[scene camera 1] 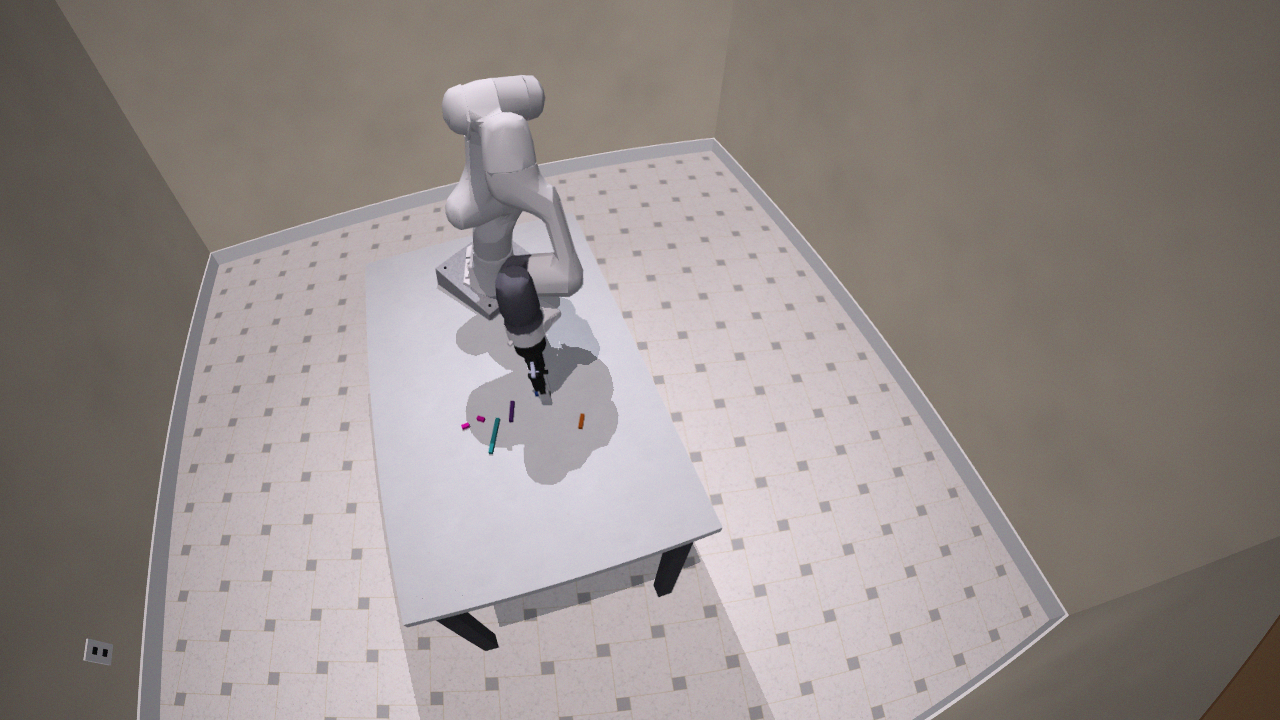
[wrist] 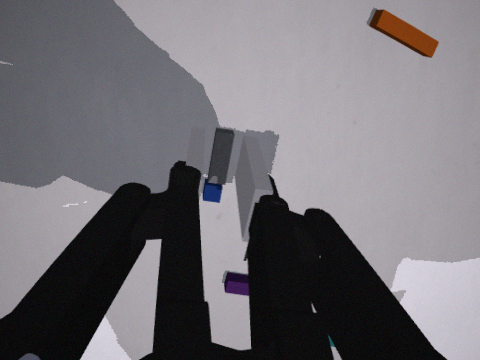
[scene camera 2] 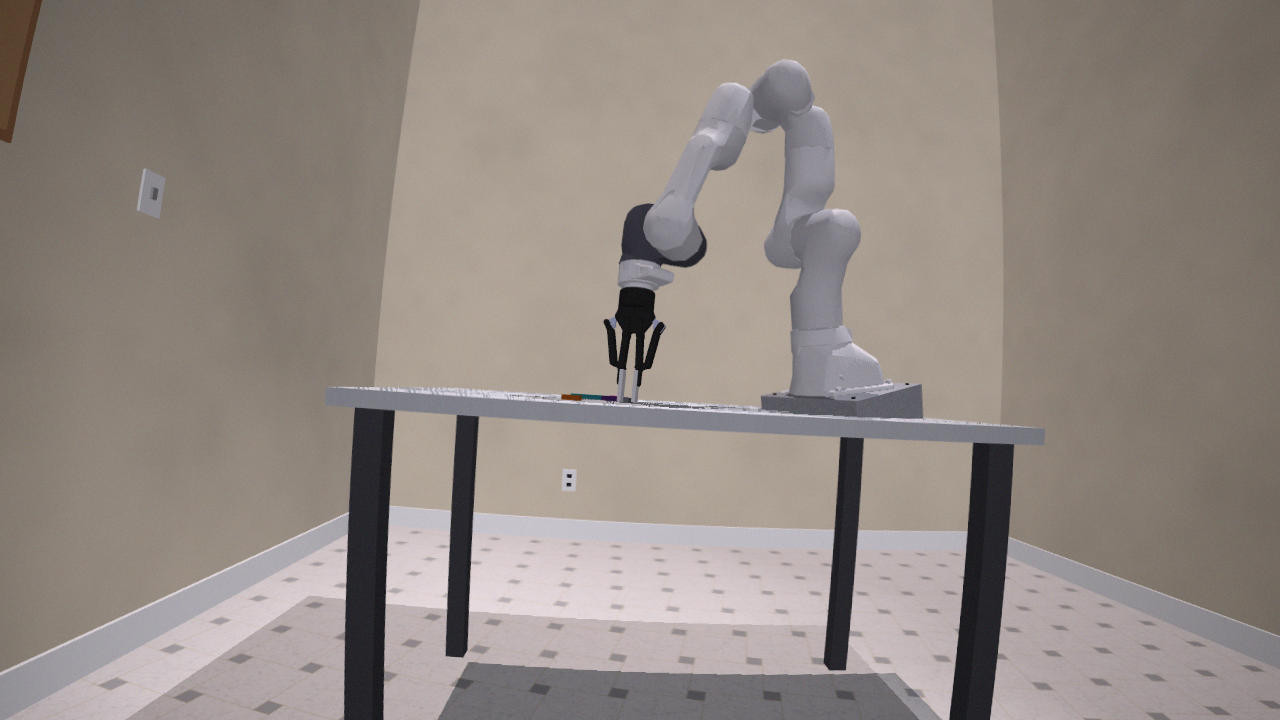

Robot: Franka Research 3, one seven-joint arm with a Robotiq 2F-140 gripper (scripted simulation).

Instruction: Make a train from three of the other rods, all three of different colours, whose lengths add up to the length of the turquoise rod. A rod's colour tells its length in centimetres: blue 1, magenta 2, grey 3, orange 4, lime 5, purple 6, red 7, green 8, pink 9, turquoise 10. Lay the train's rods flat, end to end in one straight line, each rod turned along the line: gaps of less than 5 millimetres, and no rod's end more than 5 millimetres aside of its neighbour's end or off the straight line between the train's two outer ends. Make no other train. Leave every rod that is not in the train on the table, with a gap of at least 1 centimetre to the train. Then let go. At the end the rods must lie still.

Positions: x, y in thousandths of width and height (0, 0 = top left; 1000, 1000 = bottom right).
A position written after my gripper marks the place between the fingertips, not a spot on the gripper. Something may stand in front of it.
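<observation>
Scene camera 1 gives me my gripper (scene camera 1: 426, 548), and scene camera 2 gives me the gripper again (scene camera 2: 490, 558). In the wrist view I find a grey rod (wrist: 466, 390), and my gripper (wrist: 459, 426) appears there too.
</observation>
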